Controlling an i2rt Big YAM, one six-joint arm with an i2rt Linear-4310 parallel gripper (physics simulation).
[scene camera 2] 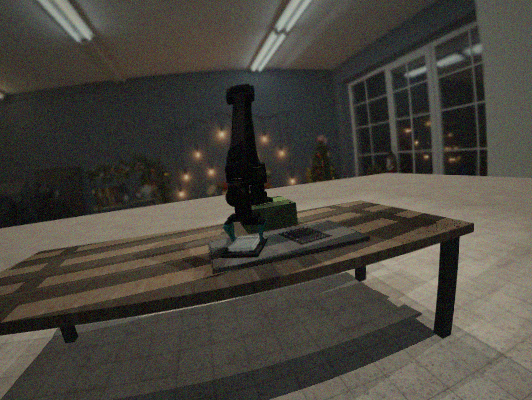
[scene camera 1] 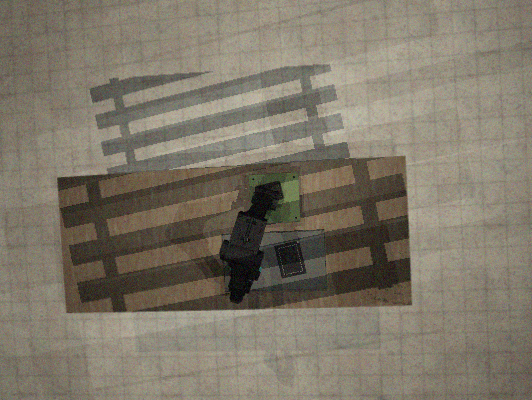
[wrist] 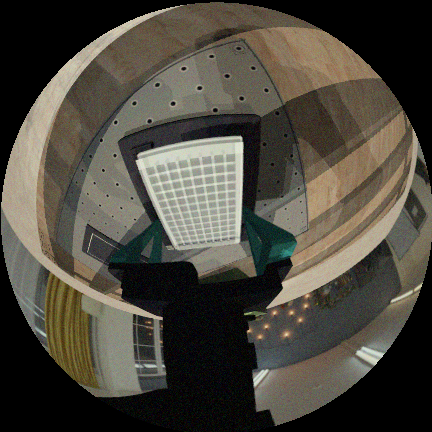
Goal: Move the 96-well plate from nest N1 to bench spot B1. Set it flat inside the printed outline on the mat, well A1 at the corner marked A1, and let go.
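Pixels of known places: gripper, fingertip midpoint: point(scene camera 2: 247, 242) point(wrist: 199, 216); arm's base, origin of the base link: point(scene camera 2: 258, 202) point(scene camera 1: 269, 192).
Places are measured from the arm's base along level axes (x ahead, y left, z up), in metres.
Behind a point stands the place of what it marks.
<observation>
The white 96-well plate point(scene camera 2: 244, 244) {x 0.363, y -0.218, z -0.070 m} point(wrist: 197, 197) {x 0.348, y -0.215, z -0.071 m} sits in the dark nest N1 point(wrist: 210, 127) {x 0.385, y -0.264, z -0.083 m} on the grey perforated board. My gripper point(scene camera 2: 246, 234) {x 0.323, y -0.193, z -0.080 m} point(wrist: 199, 216) {x 0.323, y -0.193, z -0.080 m} is open, with its teal fingers above and at either side of the plate's end nearest the wrist. In scene camera 1 the arm hides the plate and most of the gripper. The dark mat point(scene camera 1: 290, 259) {x 0.352, y 0.021, z -0.093 m} point(scene camera 2: 305, 234) {x 0.355, y 0.025, z -0.093 m} point(wrist: 102, 245) {x 0.393, y -0.006, z -0.093 m} with a pale printed outline lies on the same board, to the right of the nest in scene camera 2. The corner mark A1 is too small to read.
The grey board point(scene camera 1: 315, 277) {x 0.469, y 0.122, z -0.095 m} point(scene camera 2: 352, 235) {x 0.489, y 0.134, z -0.095 m} point(wrist: 200, 88) {x 0.417, y -0.282, z -0.095 m} carries nest and mat on the wooden table point(scene camera 1: 165, 295) {x 0.399, y -0.673, z -0.107 m} point(scene camera 2: 115, 295) {x 0.430, y -0.621, z -0.108 m}. A green block point(scene camera 1: 291, 192) {x 0.023, y 0.100, z 0.000 m} point(scene camera 2: 280, 212) {x 0.152, y 0.034, z -0.037 m} stands behind the board, at the arm's base. Slatted shadows cross the table.
</observation>
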